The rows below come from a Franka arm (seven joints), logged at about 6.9 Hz.
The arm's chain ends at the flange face. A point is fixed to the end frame.
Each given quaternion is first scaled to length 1.
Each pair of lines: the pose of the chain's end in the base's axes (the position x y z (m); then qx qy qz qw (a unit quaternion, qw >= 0)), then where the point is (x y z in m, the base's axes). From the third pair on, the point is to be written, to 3 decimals.
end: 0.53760 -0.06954 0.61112 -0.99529 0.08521 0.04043 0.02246
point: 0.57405 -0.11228 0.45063
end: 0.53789 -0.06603 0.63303 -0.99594 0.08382 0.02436 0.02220
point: 0.57955 -0.10919 0.47393
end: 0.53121 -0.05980 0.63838 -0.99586 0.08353 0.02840 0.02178
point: 0.572 -0.103 0.479
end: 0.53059 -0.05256 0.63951 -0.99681 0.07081 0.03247 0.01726
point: 0.571 -0.096 0.480
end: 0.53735 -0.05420 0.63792 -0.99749 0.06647 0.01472 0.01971
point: 0.584 -0.097 0.480
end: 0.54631 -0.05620 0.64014 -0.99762 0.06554 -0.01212 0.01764
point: 0.601 -0.100 0.485
